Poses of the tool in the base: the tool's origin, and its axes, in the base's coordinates. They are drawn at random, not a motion.
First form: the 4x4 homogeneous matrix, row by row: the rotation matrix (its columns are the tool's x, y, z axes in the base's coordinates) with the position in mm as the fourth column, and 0 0 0 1 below. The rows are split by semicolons.
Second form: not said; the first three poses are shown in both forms.
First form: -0.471, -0.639, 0.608, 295; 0.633, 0.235, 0.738, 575; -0.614, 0.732, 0.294, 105; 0, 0, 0, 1
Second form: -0.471, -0.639, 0.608, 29.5; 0.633, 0.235, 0.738, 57.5; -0.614, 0.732, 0.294, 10.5; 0, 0, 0, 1
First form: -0.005, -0.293, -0.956, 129; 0.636, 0.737, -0.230, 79; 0.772, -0.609, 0.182, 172; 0, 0, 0, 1
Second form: -0.005, -0.293, -0.956, 12.9; 0.636, 0.737, -0.230, 7.9; 0.772, -0.609, 0.182, 17.2; 0, 0, 0, 1
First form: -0.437, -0.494, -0.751, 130; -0.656, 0.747, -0.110, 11; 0.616, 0.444, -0.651, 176; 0, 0, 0, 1
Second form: -0.437, -0.494, -0.751, 13.0; -0.656, 0.747, -0.110, 1.1; 0.616, 0.444, -0.651, 17.6; 0, 0, 0, 1
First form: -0.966, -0.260, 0.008, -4; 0.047, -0.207, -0.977, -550; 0.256, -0.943, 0.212, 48; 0, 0, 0, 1
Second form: -0.966, -0.260, 0.008, -0.4; 0.047, -0.207, -0.977, -55.0; 0.256, -0.943, 0.212, 4.8; 0, 0, 0, 1
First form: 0.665, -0.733, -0.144, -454; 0.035, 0.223, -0.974, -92; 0.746, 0.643, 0.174, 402; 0, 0, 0, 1
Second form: 0.665, -0.733, -0.144, -45.4; 0.035, 0.223, -0.974, -9.2; 0.746, 0.643, 0.174, 40.2; 0, 0, 0, 1
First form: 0.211, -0.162, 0.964, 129; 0.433, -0.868, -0.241, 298; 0.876, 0.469, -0.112, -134; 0, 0, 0, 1
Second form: 0.211, -0.162, 0.964, 12.9; 0.433, -0.868, -0.241, 29.8; 0.876, 0.469, -0.112, -13.4; 0, 0, 0, 1
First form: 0.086, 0.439, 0.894, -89; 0.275, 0.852, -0.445, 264; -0.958, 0.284, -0.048, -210; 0, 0, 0, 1
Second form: 0.086, 0.439, 0.894, -8.9; 0.275, 0.852, -0.445, 26.4; -0.958, 0.284, -0.048, -21.0; 0, 0, 0, 1
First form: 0.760, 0.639, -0.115, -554; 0.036, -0.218, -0.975, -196; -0.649, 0.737, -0.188, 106; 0, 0, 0, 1
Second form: 0.760, 0.639, -0.115, -55.4; 0.036, -0.218, -0.975, -19.6; -0.649, 0.737, -0.188, 10.6; 0, 0, 0, 1
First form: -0.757, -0.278, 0.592, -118; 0.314, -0.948, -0.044, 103; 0.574, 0.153, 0.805, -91; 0, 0, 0, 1
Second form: -0.757, -0.278, 0.592, -11.8; 0.314, -0.948, -0.044, 10.3; 0.574, 0.153, 0.805, -9.1; 0, 0, 0, 1
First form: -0.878, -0.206, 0.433, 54; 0.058, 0.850, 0.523, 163; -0.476, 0.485, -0.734, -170; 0, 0, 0, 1
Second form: -0.878, -0.206, 0.433, 5.4; 0.058, 0.850, 0.523, 16.3; -0.476, 0.485, -0.734, -17.0; 0, 0, 0, 1
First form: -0.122, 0.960, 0.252, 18; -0.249, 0.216, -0.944, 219; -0.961, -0.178, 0.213, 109; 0, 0, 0, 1
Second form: -0.122, 0.960, 0.252, 1.8; -0.249, 0.216, -0.944, 21.9; -0.961, -0.178, 0.213, 10.9; 0, 0, 0, 1
